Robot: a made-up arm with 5 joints.
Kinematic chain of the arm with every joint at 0, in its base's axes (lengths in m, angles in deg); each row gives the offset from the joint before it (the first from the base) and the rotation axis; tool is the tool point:
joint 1: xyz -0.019 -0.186 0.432 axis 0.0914 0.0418 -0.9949
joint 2: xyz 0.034 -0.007 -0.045 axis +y
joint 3: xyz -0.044 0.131 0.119 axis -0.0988 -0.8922 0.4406
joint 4: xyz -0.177 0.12 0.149 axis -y
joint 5: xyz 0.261 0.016 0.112 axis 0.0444 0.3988 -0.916
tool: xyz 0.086 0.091 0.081
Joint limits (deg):
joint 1: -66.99..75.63
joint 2: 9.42..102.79
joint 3: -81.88..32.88
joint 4: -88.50..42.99
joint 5: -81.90..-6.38
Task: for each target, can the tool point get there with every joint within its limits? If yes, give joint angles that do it. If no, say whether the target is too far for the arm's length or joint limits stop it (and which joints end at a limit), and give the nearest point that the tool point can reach.
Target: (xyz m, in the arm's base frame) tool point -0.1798 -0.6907 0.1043
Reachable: no: joint limits stop it (at a limit: joint 1, joint 3, joint 5) | nearest point 0.2041 -0.5864 0.1303 | short by 0.399 m
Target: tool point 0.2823 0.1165 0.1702
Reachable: yes | joints -11.09 68.18 -58.65 -12.54 -55.55
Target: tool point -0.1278 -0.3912 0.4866
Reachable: no: joint limits stop it (at a limit: joint 1, joint 2, joint 3, joint 5) | nearest point -0.2669 -0.1837 0.2718 | short by 0.329 m
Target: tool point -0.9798 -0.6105 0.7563
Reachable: no: too far | nearest point -0.4895 -0.3454 0.8250 | short by 0.562 m
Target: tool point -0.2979 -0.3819 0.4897
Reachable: no: joint limits stop it (at a limit: joint 1, joint 2, joint 3, joint 5) | nearest point -0.2907 -0.1573 0.3089 | short by 0.288 m
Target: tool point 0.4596 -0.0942 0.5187
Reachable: yes | joints 23.39 21.10 -46.90 -13.51 -47.27
